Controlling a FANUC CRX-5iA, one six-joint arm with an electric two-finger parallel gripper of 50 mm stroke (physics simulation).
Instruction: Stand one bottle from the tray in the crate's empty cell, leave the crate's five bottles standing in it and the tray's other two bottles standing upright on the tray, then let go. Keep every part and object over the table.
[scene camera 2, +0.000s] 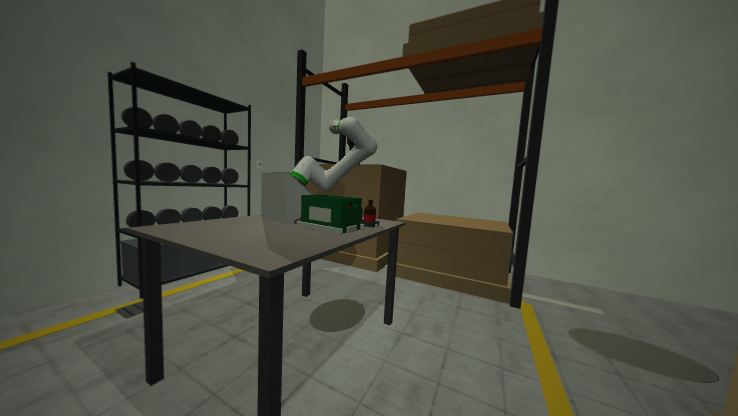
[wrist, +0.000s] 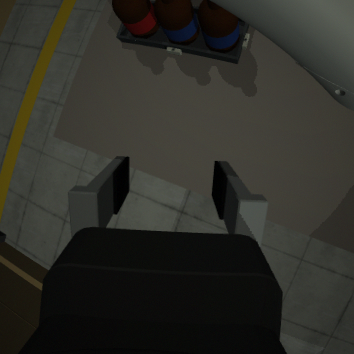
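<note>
In the wrist view three brown bottles stand in a row on the dark tray at the top: one with a red label at the left, one with a blue label in the middle, and another with a blue label at the right. Their tops are cut off by the view's edge. My gripper is open and empty, high up and apart from the bottles. In scene camera 2 the green crate stands on the table, and a red-labelled bottle stands beside it. The crate's cells are hidden.
The table has its edge below the gripper's view, with tiled floor beyond. The crate sits on a light base. The arm's pale link fills the wrist view's upper right. Cardboard boxes and a tall rack stand behind the table.
</note>
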